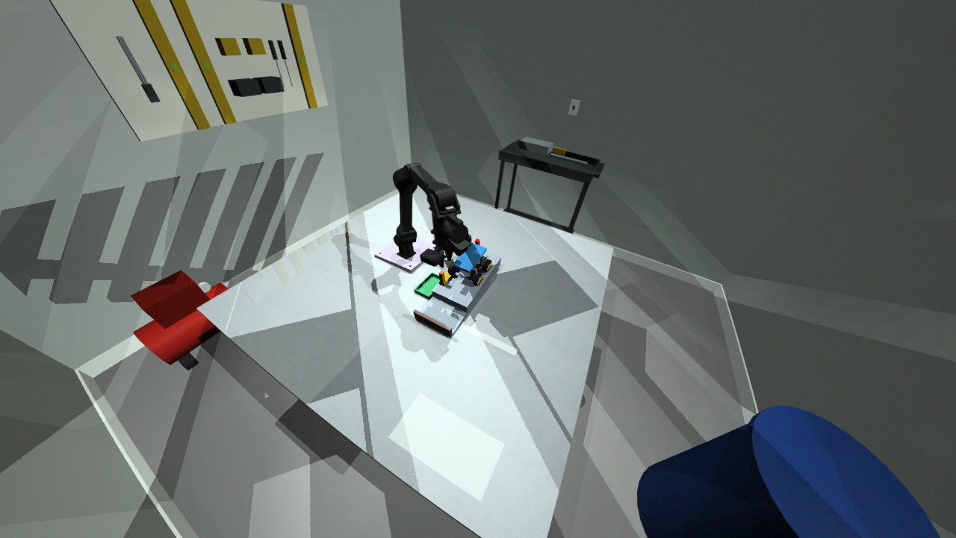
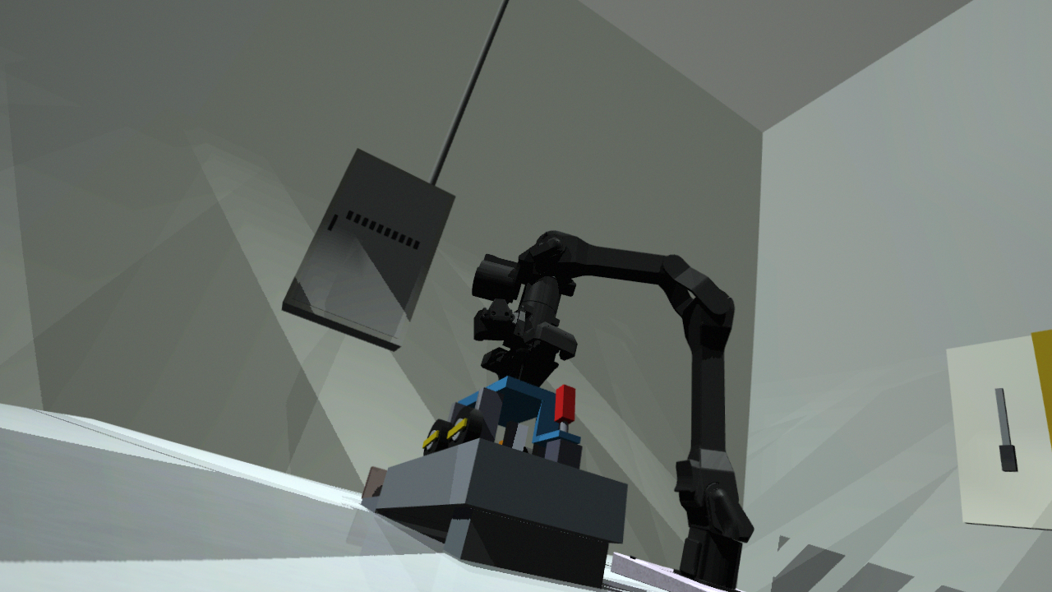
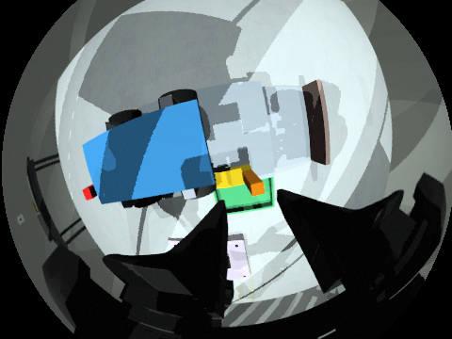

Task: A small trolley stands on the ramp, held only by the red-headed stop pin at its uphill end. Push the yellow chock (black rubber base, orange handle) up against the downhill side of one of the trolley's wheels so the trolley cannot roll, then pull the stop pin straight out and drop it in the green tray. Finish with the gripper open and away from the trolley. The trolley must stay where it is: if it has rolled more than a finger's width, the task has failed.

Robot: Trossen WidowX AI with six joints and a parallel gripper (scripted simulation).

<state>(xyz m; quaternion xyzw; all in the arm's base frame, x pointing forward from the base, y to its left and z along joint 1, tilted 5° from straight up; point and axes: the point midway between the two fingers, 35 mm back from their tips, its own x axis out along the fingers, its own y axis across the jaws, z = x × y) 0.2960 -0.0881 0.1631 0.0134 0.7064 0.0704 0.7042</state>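
Now: the stop pin 10 mm ahead of my gripper tip, 200 mm to the left of it and 30 mm below it. Also, from my gripper tip: green tray (70 mm behind, 170 mm below); then grey ramp (40 mm ahead, 100 mm to the left, 120 mm below); then blue trolley (40 mm ahead, 110 mm to the left, 50 mm below).
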